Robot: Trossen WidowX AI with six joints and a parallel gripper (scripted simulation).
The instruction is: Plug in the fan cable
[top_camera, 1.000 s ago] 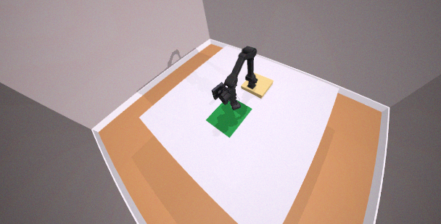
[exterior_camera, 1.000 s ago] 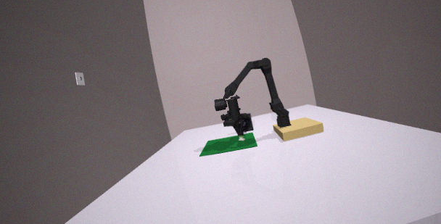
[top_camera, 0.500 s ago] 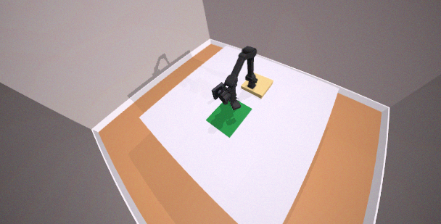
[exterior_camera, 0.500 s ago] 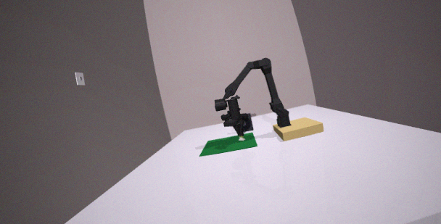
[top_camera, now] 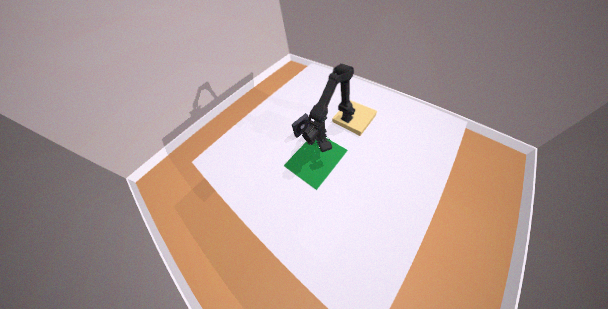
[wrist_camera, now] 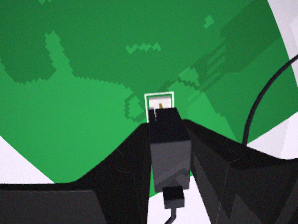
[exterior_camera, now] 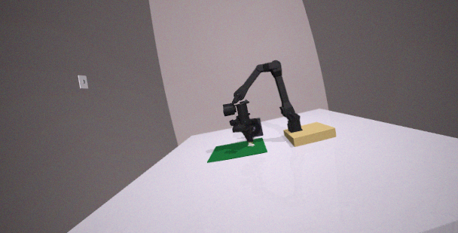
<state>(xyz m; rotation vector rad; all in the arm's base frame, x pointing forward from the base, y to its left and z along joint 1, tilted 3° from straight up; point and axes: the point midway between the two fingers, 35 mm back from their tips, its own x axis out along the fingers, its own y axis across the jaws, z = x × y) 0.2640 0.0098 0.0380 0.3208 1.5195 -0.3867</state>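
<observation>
Right now my gripper tip is 10 mm below the black fan plug and 10 mm past it. Round my gripper tip: green board 70 mm ahead, 50 mm below, 20 mm to the left; black fan 170 mm to the right, 20 mm behind, 20 mm above; white four-pin fan header 40 mm below, 10 mm behind.
</observation>
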